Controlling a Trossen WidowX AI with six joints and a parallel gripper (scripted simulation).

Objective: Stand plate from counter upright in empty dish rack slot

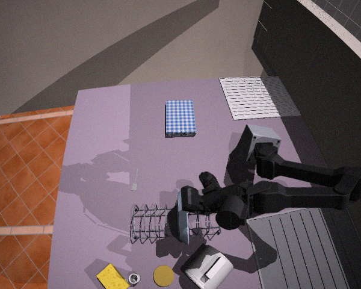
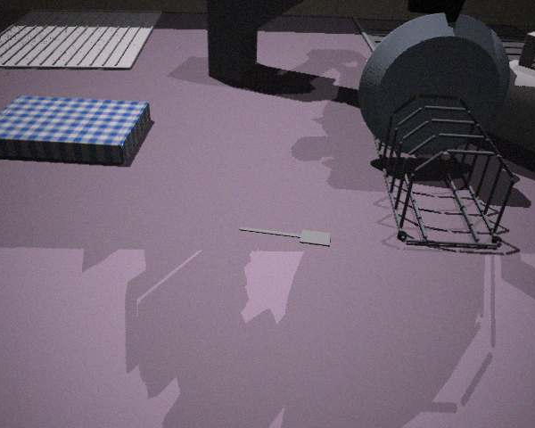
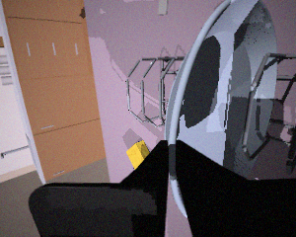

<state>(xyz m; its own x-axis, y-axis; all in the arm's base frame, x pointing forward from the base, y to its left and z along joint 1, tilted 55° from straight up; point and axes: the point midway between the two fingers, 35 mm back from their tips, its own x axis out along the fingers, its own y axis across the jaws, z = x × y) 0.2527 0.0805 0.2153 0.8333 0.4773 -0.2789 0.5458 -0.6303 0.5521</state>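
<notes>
The pale blue plate lies 3 cm ahead of my hand and 11 cm below it. Also, from my hand: small cup 18 cm ahead, 22 cm to the left, 21 cm below; then yellow disc 8 cm ahead, 20 cm to the left, 21 cm below; then white toaster 7 cm behind, 18 cm to the left, 16 cm below.
</notes>
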